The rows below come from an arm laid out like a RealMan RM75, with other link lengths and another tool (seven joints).
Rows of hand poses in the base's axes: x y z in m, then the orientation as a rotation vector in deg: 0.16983 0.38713 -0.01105 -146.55 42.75 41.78; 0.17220 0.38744 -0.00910 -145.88 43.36 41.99; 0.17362 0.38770 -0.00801 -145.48 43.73 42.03; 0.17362 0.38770 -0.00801 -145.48 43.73 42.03; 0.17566 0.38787 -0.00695 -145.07 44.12 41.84; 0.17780 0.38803 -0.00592 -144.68 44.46 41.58; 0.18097 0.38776 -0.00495 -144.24 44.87 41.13; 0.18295 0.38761 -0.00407 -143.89 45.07 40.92; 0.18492 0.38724 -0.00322 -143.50 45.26 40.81; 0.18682 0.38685 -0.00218 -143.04 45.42 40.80; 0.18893 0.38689 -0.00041 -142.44 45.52 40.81; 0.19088 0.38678 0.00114 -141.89 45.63 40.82
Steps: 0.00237 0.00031 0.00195 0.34 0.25 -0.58; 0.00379 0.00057 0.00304 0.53 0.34 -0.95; 0.00379 0.00057 0.00304 0.53 0.34 -0.95; 0.00583 0.00074 0.00410 0.74 0.27 -1.38; 0.00797 0.00090 0.00513 0.94 0.14 -1.79; 0.01114 0.00063 0.00610 1.17 -0.11 -2.30; 0.01312 0.00048 0.00698 1.39 -0.23 -2.60; 0.01509 0.00011 0.00783 1.66 -0.28 -2.89; 0.01699 -0.00028 0.00887 1.99 -0.27 -3.18; 0.01910 -0.00024 0.01064 2.47 -0.25 -3.48; 0.02105 -0.00035 0.01219 2.90 -0.24 -3.77
